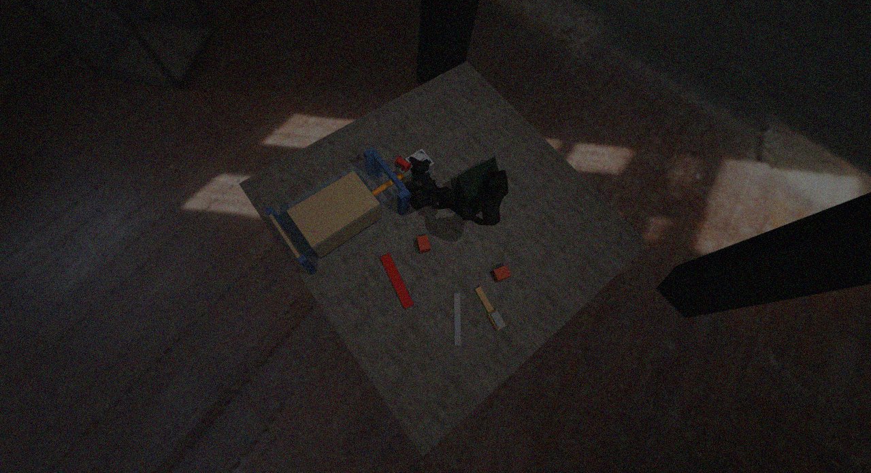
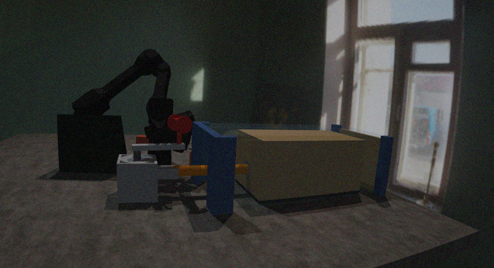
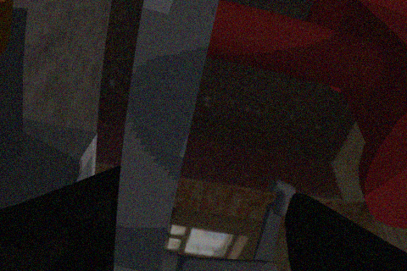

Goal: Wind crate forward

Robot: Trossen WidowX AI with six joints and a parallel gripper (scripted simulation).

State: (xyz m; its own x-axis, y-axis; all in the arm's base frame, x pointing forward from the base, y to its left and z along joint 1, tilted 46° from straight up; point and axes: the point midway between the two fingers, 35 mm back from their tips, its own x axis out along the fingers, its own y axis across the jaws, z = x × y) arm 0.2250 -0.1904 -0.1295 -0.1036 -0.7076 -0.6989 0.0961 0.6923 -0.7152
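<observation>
My gripper tip is 1 cm short of the crank handle, 1 cm to the right of it and 1 cm above it. Also, from my gripper tip: blue frame 11 cm ahead, 3 cm below; then grey winch 7 cm behind, 10 cm below; then red knob 5 cm ahead, 1 cm to the left, 2 cm above.
</observation>
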